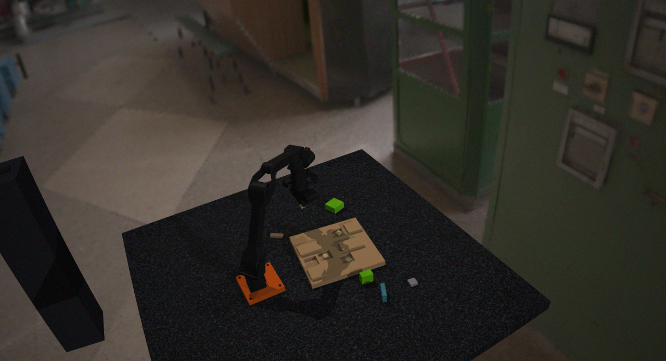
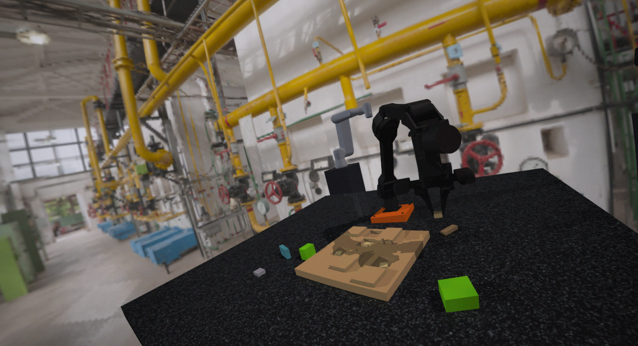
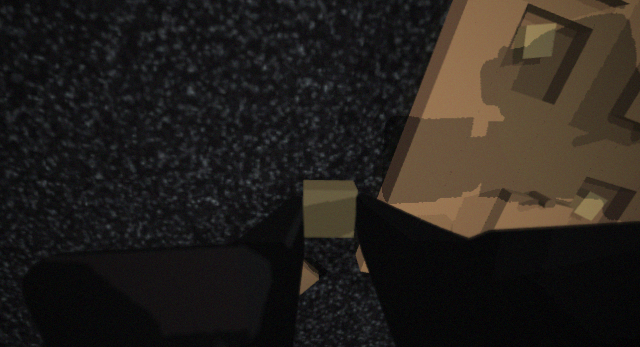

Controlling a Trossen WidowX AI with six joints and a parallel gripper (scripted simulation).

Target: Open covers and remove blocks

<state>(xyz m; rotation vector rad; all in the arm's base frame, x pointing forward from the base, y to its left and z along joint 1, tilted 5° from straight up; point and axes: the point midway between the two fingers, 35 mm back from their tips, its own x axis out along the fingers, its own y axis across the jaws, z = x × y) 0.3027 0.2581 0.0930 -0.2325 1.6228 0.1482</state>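
Right now the tan puzzle board is 40 mm ahead of my gripper tip, 220 mm to the right of it and 90 mm below it. Also, from my gripper tip: teal block 100 mm ahead, 510 mm to the right, 90 mm below; small green cube 80 mm ahead, 410 mm to the right, 90 mm below; large green block 160 mm ahead, 50 mm to the left, 100 mm below.
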